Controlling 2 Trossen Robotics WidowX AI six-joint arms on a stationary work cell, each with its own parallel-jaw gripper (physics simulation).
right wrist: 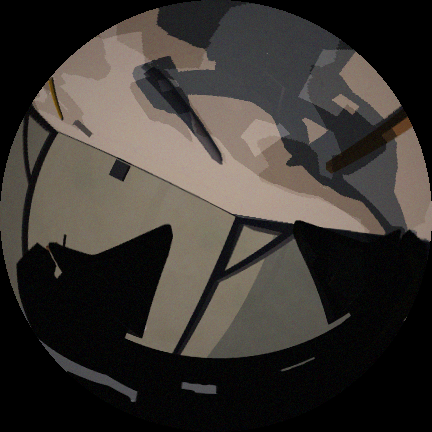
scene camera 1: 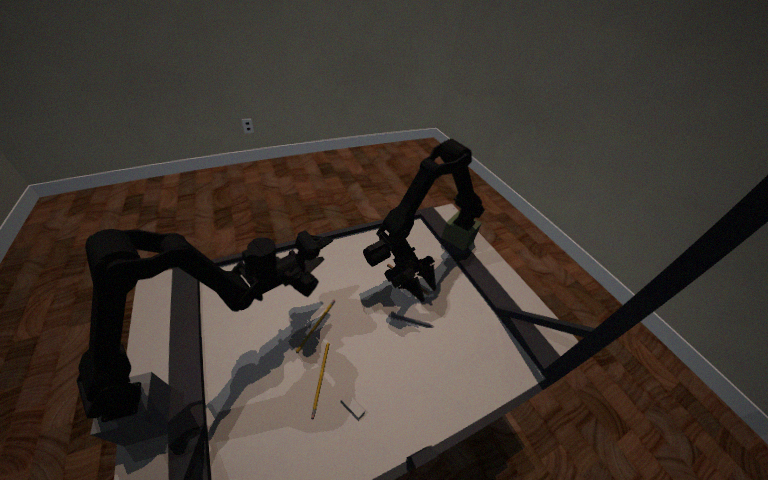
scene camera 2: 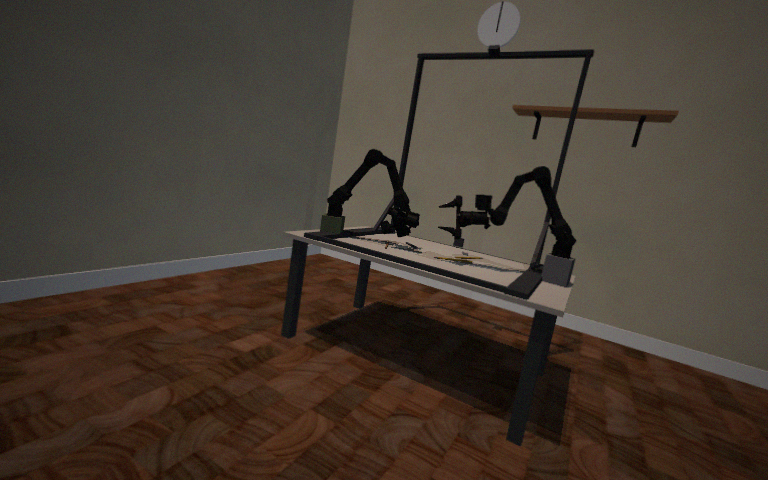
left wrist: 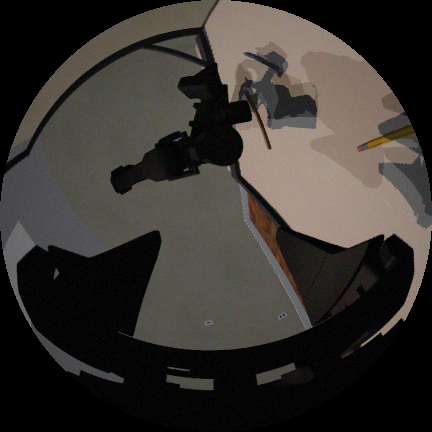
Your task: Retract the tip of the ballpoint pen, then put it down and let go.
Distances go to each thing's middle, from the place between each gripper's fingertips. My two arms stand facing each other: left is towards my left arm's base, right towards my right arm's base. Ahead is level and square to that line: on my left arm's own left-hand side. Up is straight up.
Right now the dark ballpoint pen [right wrist: 154,76] is 23 cm behind my left hand, 14 cm to the right of it and 19 cm below it. The rest, counted from my left hand: green block [scene camera 1: 459,237] (7 cm behind, 53 cm to the right, 14 cm below).
The dark ballpoint pen is 10 mm behind my right hand, 60 mm to the left of it and 70 mm below it. From my right hand the other things lie so: green block (150 mm ahead, 320 mm to the right, 20 mm below).
